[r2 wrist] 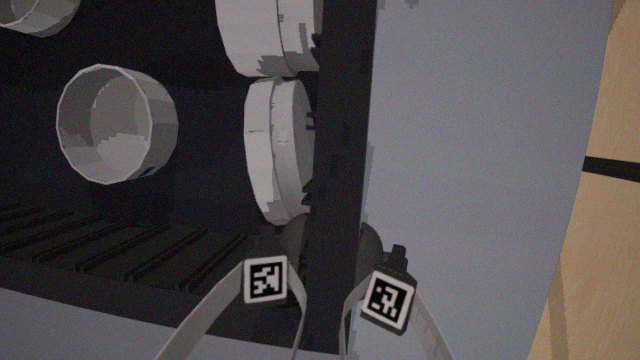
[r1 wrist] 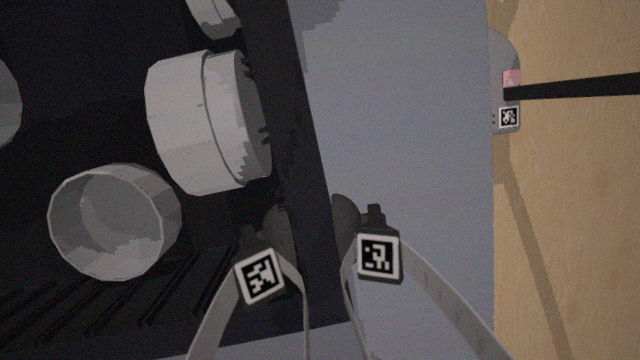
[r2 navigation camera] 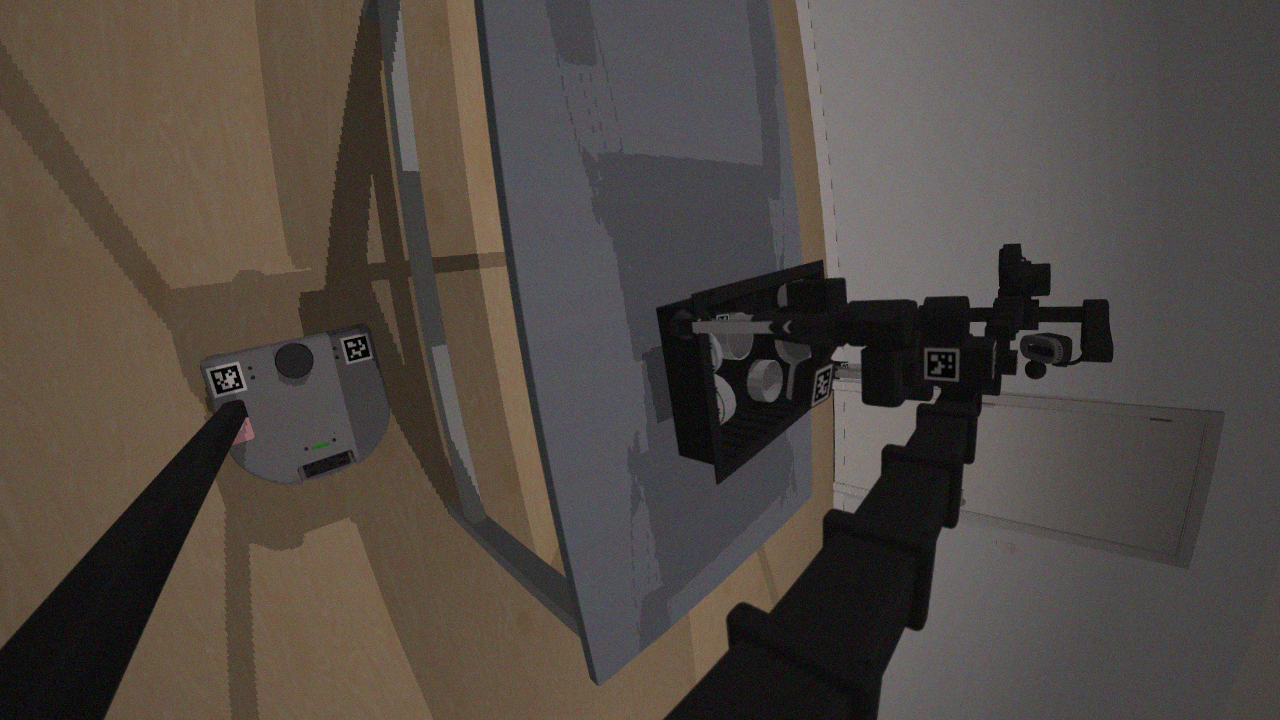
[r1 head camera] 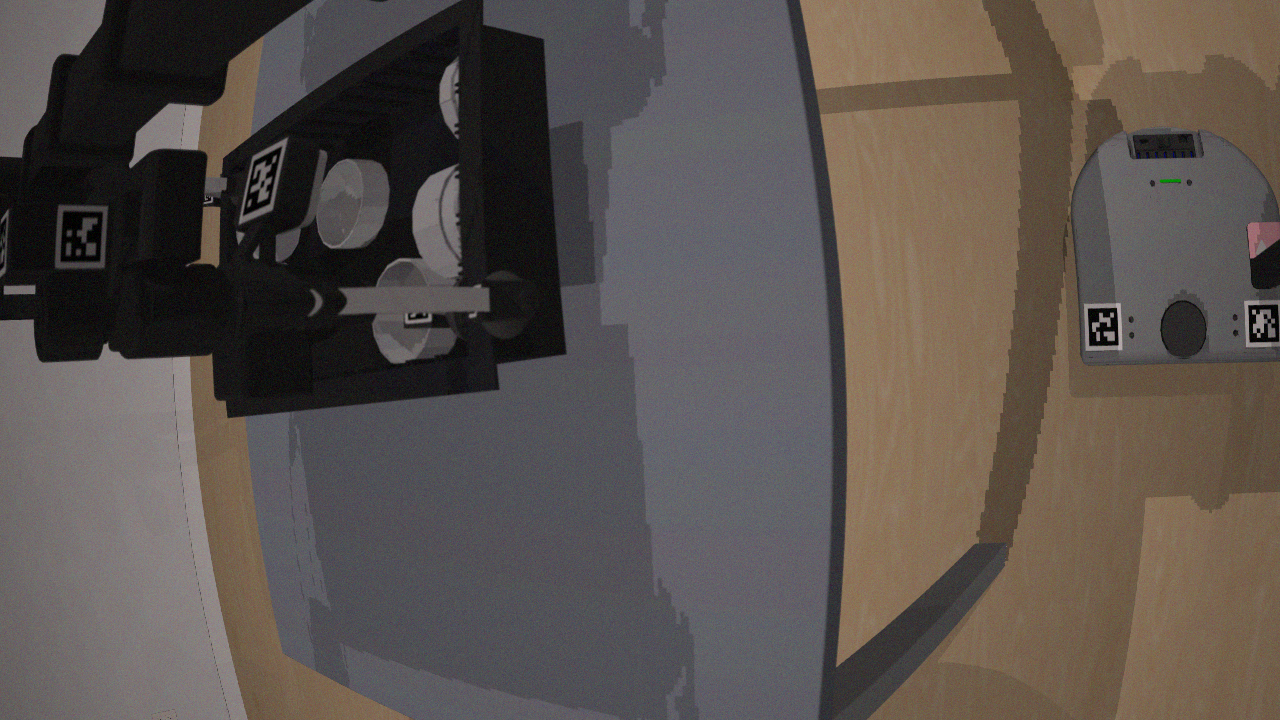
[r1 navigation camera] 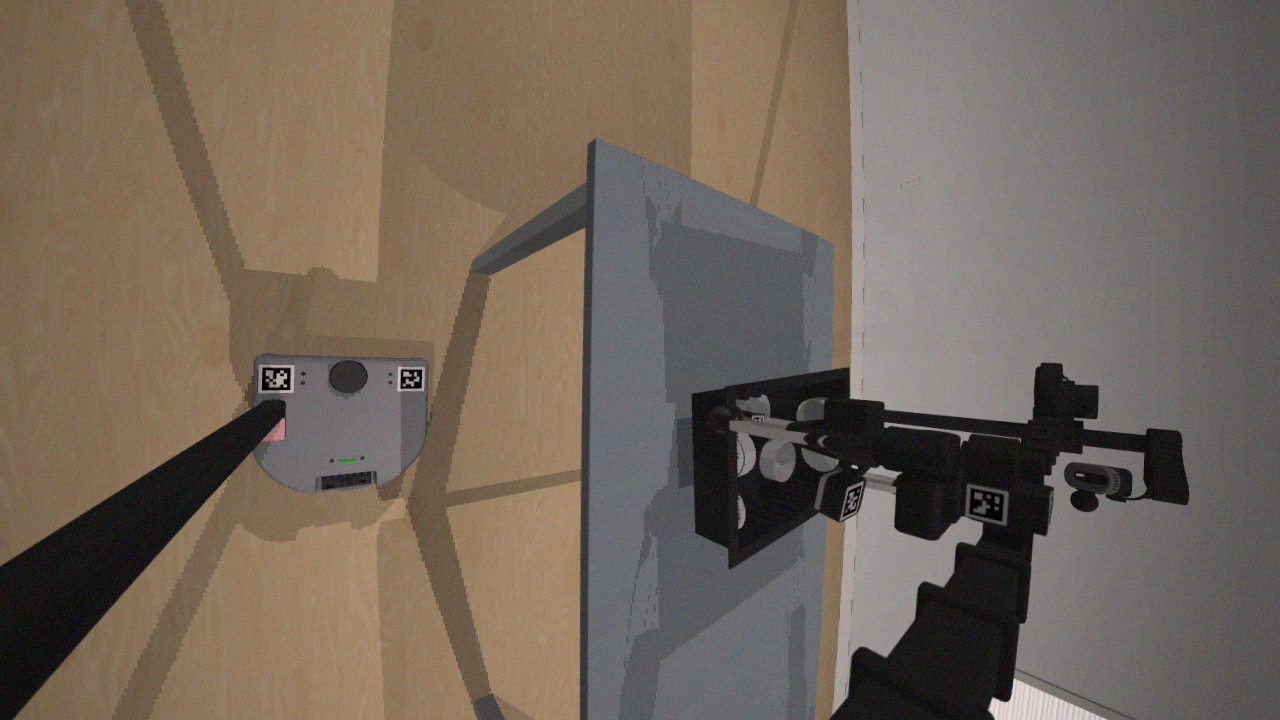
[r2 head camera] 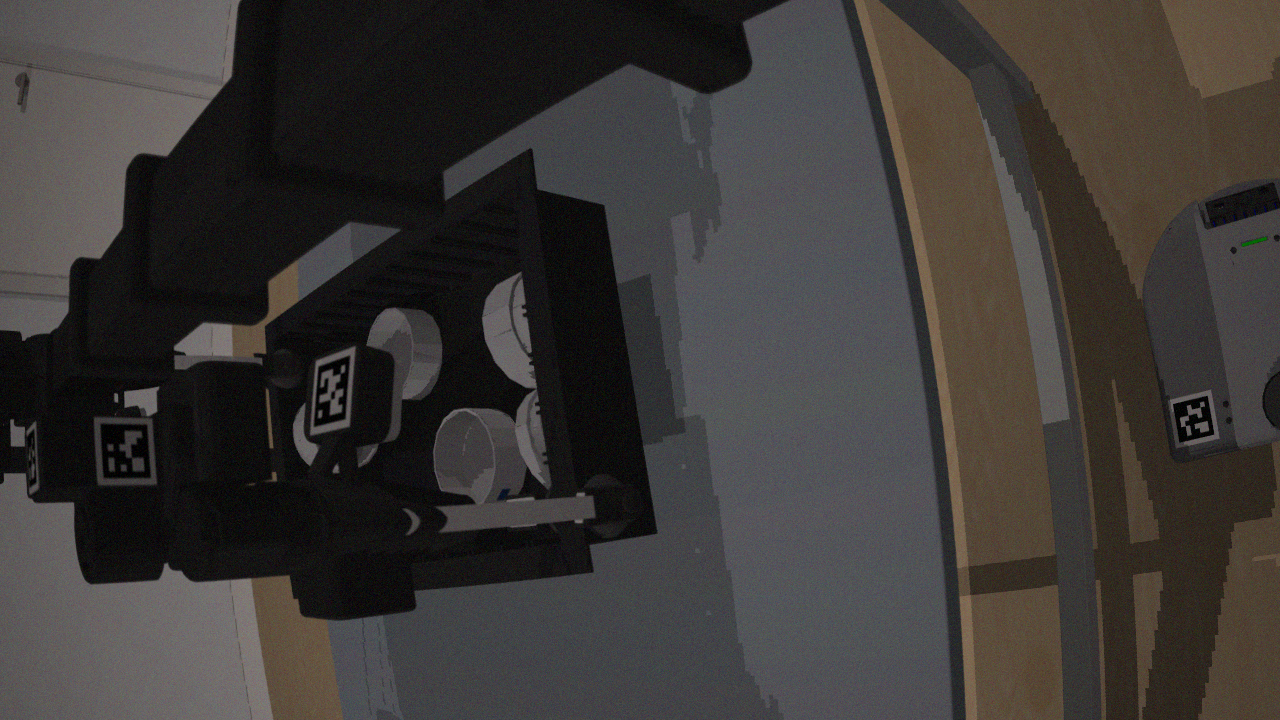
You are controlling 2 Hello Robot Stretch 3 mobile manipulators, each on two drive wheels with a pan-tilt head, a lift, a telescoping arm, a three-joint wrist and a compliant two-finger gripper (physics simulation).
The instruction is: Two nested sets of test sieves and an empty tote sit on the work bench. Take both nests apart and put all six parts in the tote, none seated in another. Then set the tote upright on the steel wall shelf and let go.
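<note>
The black tote looks upright over the grey work bench and seems raised off it. Several white sieve parts lie inside, among them open cups and rimmed parts against the wall. Whether each is separate I cannot fully tell. My r1 gripper is shut on one end of the tote's wall. My r2 gripper is shut on the tote's opposite end. The steel shelf does not show.
My r1 base and r2 base stand on the wooden floor, on the bench's near side. The pale room wall rises beyond the bench. A pale door-like panel shows in the r2 navigation view.
</note>
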